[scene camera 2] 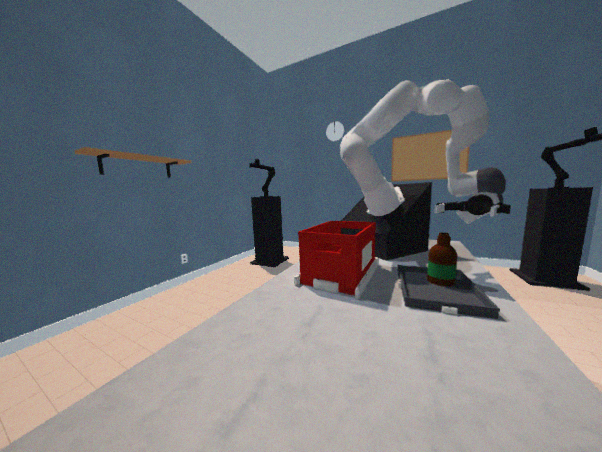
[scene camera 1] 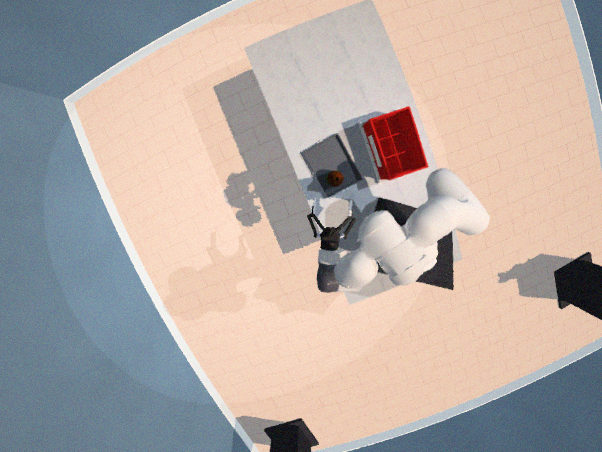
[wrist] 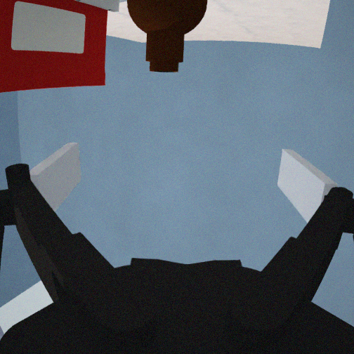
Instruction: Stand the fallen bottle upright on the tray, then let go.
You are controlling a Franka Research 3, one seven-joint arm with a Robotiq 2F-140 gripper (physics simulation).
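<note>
The brown bottle with a green label stands upright on the dark grey tray, near the tray end closest to the arm. In the wrist view the bottle's neck and shoulder show at the top edge, and its lower part is out of frame. My gripper is wide open and empty. It is apart from the bottle, on the robot's side of it and higher than its cap in the second scene view.
A red crate with inner dividers stands beside the tray on the grey table. The arm's black mount is behind them. Black camera pedestals stand off both sides of the table.
</note>
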